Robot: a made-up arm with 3 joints. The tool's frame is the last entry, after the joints.
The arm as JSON. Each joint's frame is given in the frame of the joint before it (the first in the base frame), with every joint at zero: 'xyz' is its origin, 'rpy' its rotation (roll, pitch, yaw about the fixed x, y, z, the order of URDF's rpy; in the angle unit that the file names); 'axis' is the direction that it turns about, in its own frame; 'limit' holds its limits. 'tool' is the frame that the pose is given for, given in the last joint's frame.
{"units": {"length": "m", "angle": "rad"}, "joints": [
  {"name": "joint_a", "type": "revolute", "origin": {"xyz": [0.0, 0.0, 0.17], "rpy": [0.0, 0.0, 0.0]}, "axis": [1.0, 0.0, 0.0], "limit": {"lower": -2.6, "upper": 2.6}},
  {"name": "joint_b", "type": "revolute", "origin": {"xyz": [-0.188, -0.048, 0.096], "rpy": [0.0, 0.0, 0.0]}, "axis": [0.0, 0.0, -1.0], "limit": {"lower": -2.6, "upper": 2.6}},
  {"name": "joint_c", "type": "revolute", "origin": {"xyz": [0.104, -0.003, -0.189], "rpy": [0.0, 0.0, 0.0]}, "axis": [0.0, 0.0, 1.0], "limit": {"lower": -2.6, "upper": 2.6}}
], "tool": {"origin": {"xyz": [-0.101, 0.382, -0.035], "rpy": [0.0, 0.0, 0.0]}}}
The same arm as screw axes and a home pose.
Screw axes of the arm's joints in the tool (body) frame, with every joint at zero. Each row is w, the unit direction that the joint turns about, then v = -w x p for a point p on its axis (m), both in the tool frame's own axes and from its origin. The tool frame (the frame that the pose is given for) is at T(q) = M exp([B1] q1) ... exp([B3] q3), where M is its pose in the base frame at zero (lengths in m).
B1: w 1 0 0 v 0 0.128 0.331
B2: w 0 0 -1 v 0.379 -0.003 0
B3: w 0 0 1 v -0.382 -0.101 0
M =
1 0 0 -0.185
0 1 0 0.331
0 0 1 0.042
0 0 0 1
Joint limits (deg, base to tool): -148.97..148.97 -148.97..148.97 -148.97..148.97

